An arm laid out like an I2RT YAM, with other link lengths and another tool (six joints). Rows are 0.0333 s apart.
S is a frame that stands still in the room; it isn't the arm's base.
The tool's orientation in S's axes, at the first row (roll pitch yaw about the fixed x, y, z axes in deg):
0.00, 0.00, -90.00
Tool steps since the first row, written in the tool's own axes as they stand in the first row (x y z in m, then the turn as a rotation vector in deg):
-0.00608, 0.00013, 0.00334, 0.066, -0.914, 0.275
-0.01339, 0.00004, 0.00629, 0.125, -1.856, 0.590
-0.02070, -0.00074, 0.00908, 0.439, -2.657, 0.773
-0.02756, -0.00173, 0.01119, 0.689, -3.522, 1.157
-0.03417, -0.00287, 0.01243, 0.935, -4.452, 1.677
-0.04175, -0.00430, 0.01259, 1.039, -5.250, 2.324
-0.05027, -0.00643, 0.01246, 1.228, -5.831, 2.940
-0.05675, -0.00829, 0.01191, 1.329, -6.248, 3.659
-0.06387, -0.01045, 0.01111, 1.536, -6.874, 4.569
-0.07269, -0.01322, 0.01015, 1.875, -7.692, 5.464
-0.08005, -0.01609, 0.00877, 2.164, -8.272, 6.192
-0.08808, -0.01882, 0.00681, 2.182, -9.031, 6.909
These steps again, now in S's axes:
0.00013, 0.00608, 0.00334, -0.914, -0.066, 0.275
0.00004, 0.01339, 0.00629, -1.856, -0.125, 0.590
-0.00074, 0.02070, 0.00908, -2.657, -0.439, 0.773
-0.00173, 0.02756, 0.01119, -3.522, -0.689, 1.157
-0.00287, 0.03417, 0.01243, -4.452, -0.935, 1.677
-0.00430, 0.04175, 0.01259, -5.250, -1.039, 2.324
-0.00643, 0.05027, 0.01246, -5.831, -1.228, 2.940
-0.00829, 0.05675, 0.01191, -6.248, -1.329, 3.659
-0.01045, 0.06387, 0.01111, -6.874, -1.536, 4.569
-0.01322, 0.07269, 0.01015, -7.692, -1.875, 5.464
-0.01609, 0.08005, 0.00877, -8.272, -2.164, 6.192
-0.01882, 0.08808, 0.00681, -9.031, -2.182, 6.909

